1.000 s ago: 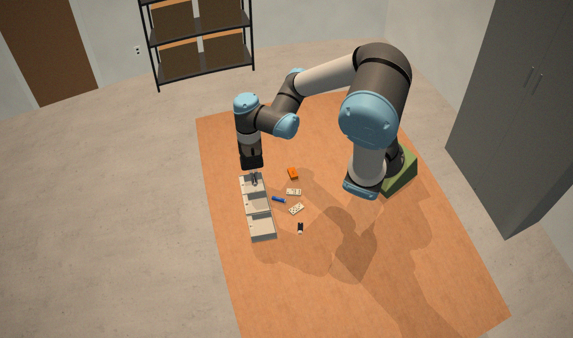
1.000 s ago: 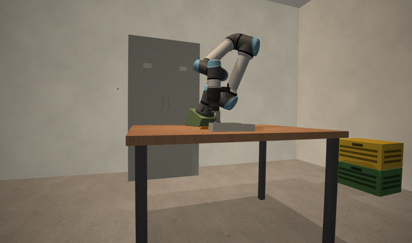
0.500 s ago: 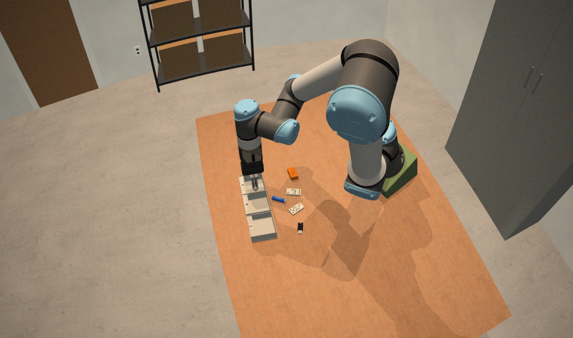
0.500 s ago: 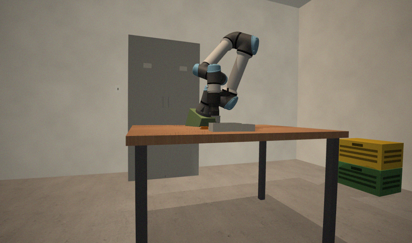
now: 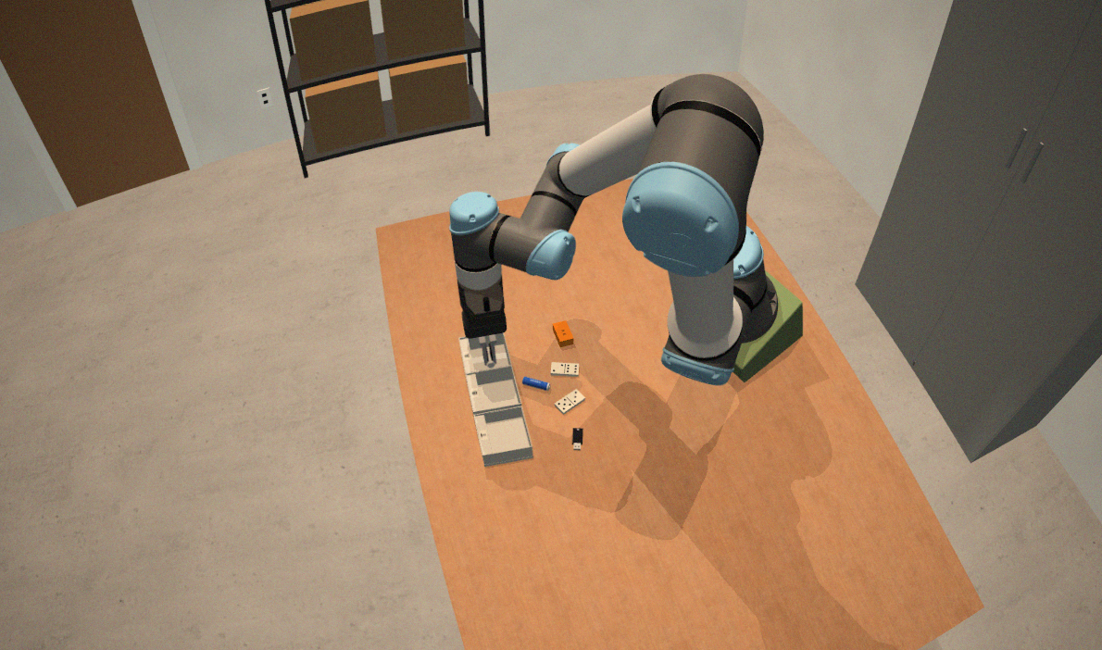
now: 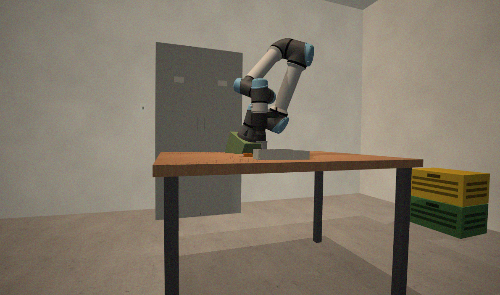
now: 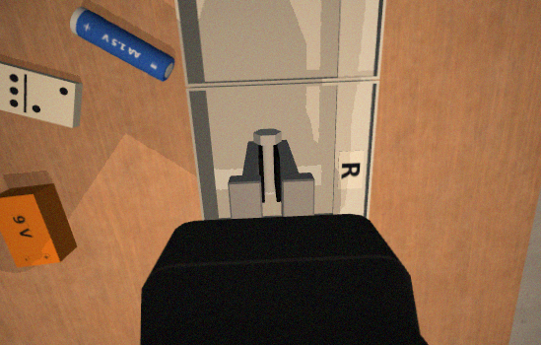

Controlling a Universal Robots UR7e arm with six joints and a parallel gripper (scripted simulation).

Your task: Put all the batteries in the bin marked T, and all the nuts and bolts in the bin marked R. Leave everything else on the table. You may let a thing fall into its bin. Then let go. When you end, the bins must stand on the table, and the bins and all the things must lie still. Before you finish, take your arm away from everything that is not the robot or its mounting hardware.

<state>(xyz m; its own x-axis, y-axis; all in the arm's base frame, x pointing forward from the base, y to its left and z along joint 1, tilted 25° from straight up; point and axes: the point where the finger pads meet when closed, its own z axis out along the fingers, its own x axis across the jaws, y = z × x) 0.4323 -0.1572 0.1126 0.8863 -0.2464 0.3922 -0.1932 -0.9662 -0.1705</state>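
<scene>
The grey bolt lies 1 cm to the left of my hand and 1 cm below it. The rest, counted from my hand: blue cylindrical battery (6 cm behind, 8 cm to the left, 3 cm below); then orange 9 V battery (15 cm behind, 2 cm to the right, 3 cm below); then grey bin row (2 cm ahead, 8 cm to the left, 1 cm below).
</scene>
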